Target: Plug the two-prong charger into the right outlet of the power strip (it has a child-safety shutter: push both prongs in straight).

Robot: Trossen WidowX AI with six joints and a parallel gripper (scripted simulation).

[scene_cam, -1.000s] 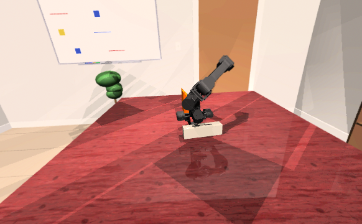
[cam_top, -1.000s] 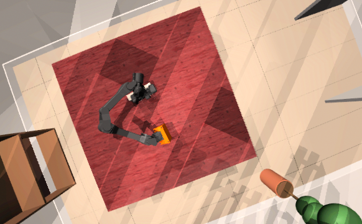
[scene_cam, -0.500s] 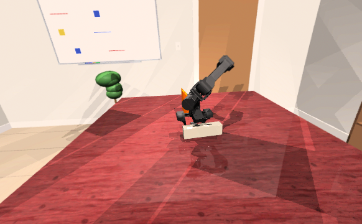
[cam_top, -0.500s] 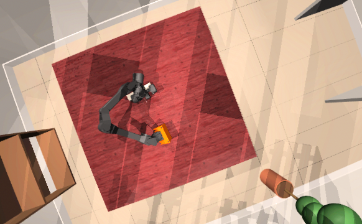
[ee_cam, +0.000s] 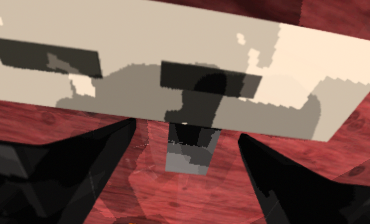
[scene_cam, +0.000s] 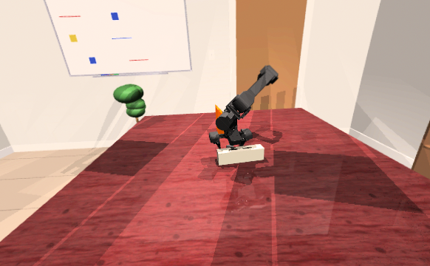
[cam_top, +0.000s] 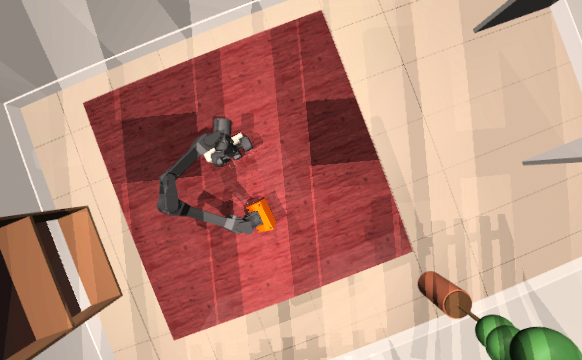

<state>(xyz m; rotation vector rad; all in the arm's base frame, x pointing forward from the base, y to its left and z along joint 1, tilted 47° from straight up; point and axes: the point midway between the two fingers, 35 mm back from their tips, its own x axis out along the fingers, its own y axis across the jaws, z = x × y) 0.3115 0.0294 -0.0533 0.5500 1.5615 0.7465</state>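
Right now the dark two-prong charger is 20 mm ahead of my gripper tip and 10 mm above it.
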